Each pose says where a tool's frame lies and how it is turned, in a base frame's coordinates. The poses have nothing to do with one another.
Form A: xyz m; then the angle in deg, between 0 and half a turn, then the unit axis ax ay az.
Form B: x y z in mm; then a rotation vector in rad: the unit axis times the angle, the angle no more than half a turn. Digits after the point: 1 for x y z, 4 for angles.
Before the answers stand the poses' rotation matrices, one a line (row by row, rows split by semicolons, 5 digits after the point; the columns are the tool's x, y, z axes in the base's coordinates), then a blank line. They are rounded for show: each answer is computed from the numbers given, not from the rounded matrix.
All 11 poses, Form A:
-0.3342, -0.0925, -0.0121, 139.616, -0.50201, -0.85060, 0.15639
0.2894, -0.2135, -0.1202, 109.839, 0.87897, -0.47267, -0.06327
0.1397, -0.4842, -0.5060, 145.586, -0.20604, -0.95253, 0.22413
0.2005, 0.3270, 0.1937, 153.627, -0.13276, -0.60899, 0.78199
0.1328, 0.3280, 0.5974, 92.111, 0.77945, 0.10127, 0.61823
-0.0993, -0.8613, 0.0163, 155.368, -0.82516, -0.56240, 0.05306
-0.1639, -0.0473, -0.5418, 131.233, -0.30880, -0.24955, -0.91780
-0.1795, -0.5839, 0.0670, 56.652, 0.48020, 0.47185, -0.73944
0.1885, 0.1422, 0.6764, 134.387, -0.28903, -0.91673, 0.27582
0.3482, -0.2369, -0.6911, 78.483, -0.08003, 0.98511, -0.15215
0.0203, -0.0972, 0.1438, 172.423, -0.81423, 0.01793, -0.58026
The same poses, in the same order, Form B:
-0.31774 0.65095 -0.68942; 0.85360 0.51293 0.09090; 0.41280 -0.55961 -0.71863
0.69540 -0.49694 -0.51910; -0.61597 -0.04014 -0.78674; 0.37013 0.86685 -0.33402
-0.74750 0.23150 -0.62262; 0.48484 0.83085 -0.27317; 0.45406 -0.50606 -0.73330
-0.86251 -0.19409 -0.46735; 0.50065 -0.19278 -0.84391; 0.07369 -0.96185 0.26345
0.59308 -0.53597 0.60083; 0.69965 -0.02620 -0.71400; 0.39843 0.84383 0.35945
0.39082 0.86380 -0.31798; 0.90803 -0.30520 0.28695; 0.15082 -0.40088 -0.90363
-0.50091 0.81808 0.28256; -0.56237 -0.55580 0.61223; 0.65790 0.14777 0.73847
0.65355 0.71971 0.23427; -0.51566 0.64997 -0.55824; -0.55404 0.24403 0.79592
-0.55753 0.25319 -0.79060; 0.64741 0.72874 -0.22317; 0.51964 -0.63627 -0.57021
0.20478 0.08599 0.97502; -0.21218 0.97635 -0.04154; -0.95553 -0.19838 0.21819
0.32889 0.04744 0.94318; -0.10558 -0.99063 0.08665; 0.93845 -0.12808 -0.32080

-334.2, -92.5, -12.1, -1.2233, -2.0727, 0.3811
289.4, -213.5, -120.2, 1.6850, -0.9061, -0.1213
139.7, -484.2, -506.0, -0.5235, -2.4203, 0.5695
200.5, 327.0, 193.7, -0.3560, -1.6329, 2.0967
132.8, 328.0, 597.4, 1.2531, 0.1628, 0.9939
-99.3, -861.3, 16.3, -2.2376, -1.5251, 0.1439
-163.9, -47.3, -541.8, -0.7073, -0.5716, -2.1022
-179.5, -583.9, 67.0, 0.4748, 0.4665, -0.7311
188.5, 142.2, 676.4, -0.6779, -2.1502, 0.6469
348.2, -236.9, -691.1, -0.1096, 1.3494, -0.2084
20.3, -97.2, 143.8, -2.4503, 0.0540, -1.7462

